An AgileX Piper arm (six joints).
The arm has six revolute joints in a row. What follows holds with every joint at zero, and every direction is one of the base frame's.
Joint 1 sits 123 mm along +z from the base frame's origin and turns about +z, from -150 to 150 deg.
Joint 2 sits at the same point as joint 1 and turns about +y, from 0 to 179.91 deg.
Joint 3 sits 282.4 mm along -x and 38.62 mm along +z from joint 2 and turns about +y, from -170 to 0 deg.
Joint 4 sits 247.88 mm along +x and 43.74 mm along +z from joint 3 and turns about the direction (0.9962, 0, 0.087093), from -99.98 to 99.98 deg.
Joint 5 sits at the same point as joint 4 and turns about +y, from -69.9 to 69.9 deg.
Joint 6 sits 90.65 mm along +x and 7.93 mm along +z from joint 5 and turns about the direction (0.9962, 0, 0.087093), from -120 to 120 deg.
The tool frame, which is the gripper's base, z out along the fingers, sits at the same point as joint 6; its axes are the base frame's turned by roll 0, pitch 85 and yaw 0 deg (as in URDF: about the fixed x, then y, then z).
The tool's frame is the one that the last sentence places.
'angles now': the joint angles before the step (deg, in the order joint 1, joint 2, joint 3, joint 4, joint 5, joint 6). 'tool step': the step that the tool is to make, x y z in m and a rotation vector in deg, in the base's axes. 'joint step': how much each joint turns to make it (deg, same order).
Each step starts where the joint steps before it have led.
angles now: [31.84 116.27 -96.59 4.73 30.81 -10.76]
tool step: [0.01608 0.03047 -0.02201 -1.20 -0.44 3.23]
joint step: [1.99 7.71 -8.16 -0.15 0.80 -1.59]
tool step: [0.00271 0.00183 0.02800 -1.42 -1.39 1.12]
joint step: [0.13 0.00 -6.34 -1.80 6.01 -0.38]
